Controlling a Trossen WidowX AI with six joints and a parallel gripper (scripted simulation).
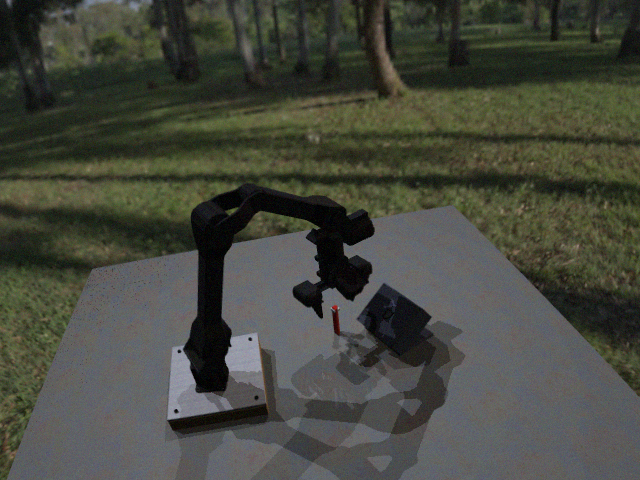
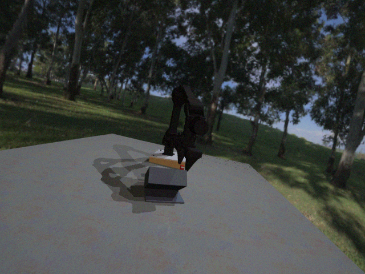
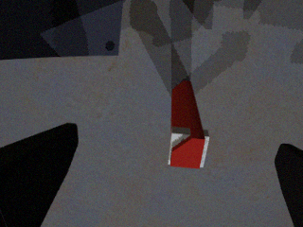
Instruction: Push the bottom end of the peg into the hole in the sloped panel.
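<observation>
Now: gripper tip 20 mm above the red peg. Round my gripper tip: flat foot: 140 mm ahead, 70 mm below, 20 mm to the right; sloped grey panel: 130 mm ahead, 30 mm to the right, 20 mm below.
</observation>
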